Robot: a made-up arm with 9 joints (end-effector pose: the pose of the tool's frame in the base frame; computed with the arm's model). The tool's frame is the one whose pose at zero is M.
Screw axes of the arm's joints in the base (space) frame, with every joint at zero. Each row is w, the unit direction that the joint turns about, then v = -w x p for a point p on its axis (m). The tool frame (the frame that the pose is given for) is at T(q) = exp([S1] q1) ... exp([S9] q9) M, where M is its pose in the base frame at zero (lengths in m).
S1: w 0 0 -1 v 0 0 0
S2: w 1 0 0 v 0 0.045 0.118
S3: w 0 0 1 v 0 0.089 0
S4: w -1 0 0 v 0 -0.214 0.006
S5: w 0 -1 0 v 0.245 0 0.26
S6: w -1 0 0 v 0 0.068 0.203
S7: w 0 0 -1 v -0.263 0.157 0
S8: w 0 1 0 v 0.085 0 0.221
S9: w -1 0 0 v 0 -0.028 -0.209
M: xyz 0.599 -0.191 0.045 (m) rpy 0 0 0 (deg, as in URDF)
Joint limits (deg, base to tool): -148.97..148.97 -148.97..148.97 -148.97..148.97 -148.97..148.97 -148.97..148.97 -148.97..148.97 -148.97..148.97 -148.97..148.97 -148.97..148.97
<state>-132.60 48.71 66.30 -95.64 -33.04 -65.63 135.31 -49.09 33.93</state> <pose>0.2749 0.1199 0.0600 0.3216 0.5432 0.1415 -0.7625</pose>
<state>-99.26 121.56 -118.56 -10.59 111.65 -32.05 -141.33 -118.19 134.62</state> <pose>1.1940 0.5271 -0.0291 0.8501 0.2097 -0.4828 -0.0160</pose>
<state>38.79 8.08 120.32 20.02 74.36 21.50 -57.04 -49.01 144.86</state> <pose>-0.7625 0.1414 0.9639 0.0965 0.0964 -0.8517 -0.5059</pose>
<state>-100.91 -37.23 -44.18 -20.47 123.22 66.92 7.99 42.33 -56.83</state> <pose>-0.4105 -0.8959 0.4403 0.3772 0.6902 -0.6079 0.1084</pose>
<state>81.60 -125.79 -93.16 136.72 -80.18 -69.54 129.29 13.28 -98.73</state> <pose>-0.5793 -0.0569 -0.3829 0.3085 0.2475 0.1010 -0.9129</pose>
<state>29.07 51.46 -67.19 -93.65 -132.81 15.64 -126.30 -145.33 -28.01</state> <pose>0.1201 0.2539 1.3349 0.8678 -0.4907 0.0774 0.0126</pose>
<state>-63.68 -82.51 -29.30 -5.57 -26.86 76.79 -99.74 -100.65 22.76</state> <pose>0.6682 0.3773 -0.3809 0.4669 -0.4326 -0.0685 0.7682</pose>
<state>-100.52 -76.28 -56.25 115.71 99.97 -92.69 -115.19 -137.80 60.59</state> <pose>0.1428 0.6971 -0.6404 0.4667 0.1793 0.0680 0.8634</pose>
